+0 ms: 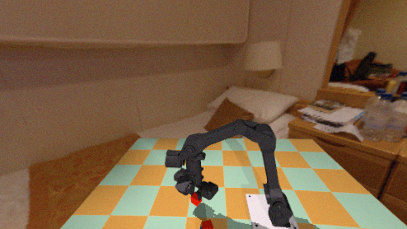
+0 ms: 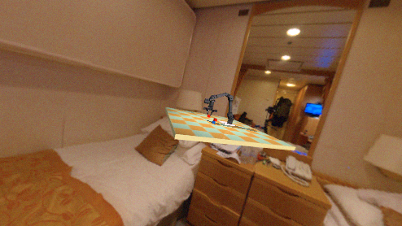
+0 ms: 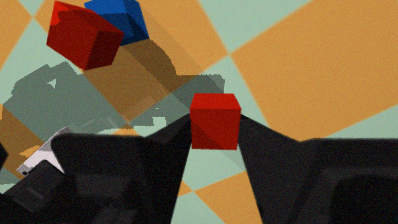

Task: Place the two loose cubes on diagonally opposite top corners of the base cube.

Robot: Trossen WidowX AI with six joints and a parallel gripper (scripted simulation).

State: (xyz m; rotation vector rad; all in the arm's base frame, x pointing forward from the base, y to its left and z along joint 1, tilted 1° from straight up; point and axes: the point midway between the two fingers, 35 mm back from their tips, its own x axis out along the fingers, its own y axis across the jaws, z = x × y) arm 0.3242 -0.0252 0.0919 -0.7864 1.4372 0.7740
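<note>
Right now my gripper tip is 30 mm past the blue cube, 110 mm to the right of it and 50 mm above it.
</note>
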